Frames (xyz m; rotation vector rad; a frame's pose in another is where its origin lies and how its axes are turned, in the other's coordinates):
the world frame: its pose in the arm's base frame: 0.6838 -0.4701 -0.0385 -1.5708 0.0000 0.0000
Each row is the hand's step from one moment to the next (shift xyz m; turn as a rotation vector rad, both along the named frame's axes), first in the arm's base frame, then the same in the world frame.
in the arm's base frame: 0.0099 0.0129 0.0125 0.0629 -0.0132 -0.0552
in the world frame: 0.0099 -0.0125 0.0129 0.0629 0.0552 -0.0132
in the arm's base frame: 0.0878 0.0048 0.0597 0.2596 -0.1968 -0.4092
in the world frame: 0.0878 -0.0597 0.0048 0.2596 0.4092 -0.1968
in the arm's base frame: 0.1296 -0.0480 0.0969 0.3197 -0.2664 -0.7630
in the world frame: 0.1296 -0.0969 -0.0480 0.3197 0.7630 -0.2664
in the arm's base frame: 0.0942 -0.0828 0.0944 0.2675 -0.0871 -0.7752
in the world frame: 0.0942 -0.0944 -0.0828 0.2675 0.7752 -0.0871
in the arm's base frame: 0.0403 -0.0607 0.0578 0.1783 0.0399 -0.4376
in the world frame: 0.0403 -0.0578 -0.0607 0.1783 0.4376 0.0399
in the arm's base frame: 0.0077 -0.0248 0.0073 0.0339 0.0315 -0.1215
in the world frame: 0.0077 -0.0073 -0.0248 0.0339 0.1215 0.0315
